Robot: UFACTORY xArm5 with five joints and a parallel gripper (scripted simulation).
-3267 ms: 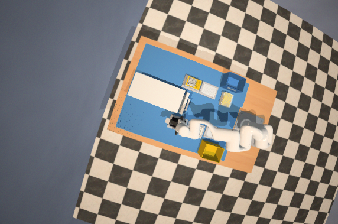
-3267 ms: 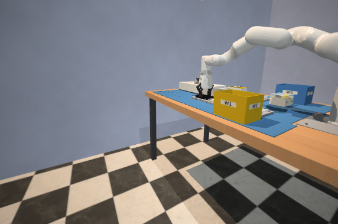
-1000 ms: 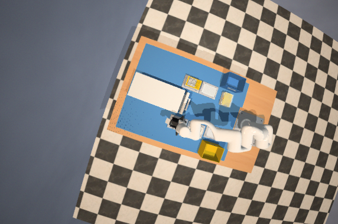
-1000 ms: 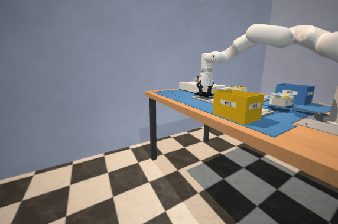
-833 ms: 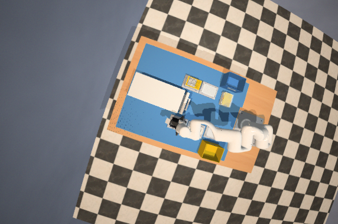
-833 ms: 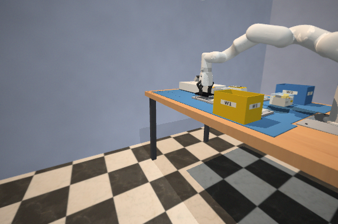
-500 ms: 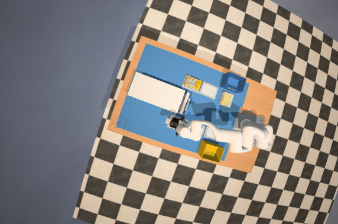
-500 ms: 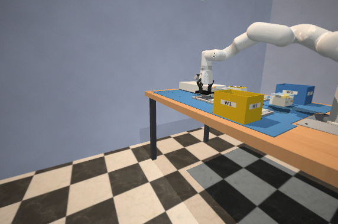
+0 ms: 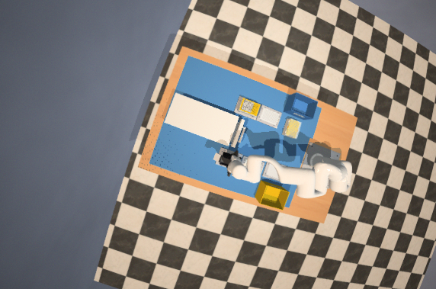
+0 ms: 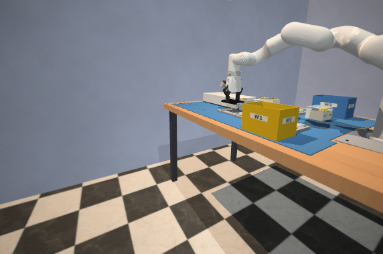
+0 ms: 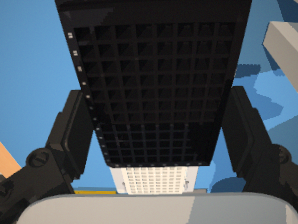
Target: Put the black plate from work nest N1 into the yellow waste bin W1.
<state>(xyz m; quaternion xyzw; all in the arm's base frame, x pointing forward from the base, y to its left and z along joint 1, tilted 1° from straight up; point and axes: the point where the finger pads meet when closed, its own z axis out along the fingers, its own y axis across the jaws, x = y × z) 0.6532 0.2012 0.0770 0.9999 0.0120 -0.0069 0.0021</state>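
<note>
My hand is 36 cm past the yellow waste bin W1, 13 cm to the right of it and 5 cm above it. Round my hand: drawer (12 cm ahead, 19 cm to the right, 6 cm below); black plate (1 cm below); white plate (17 cm behind, 7 cm below).
</note>
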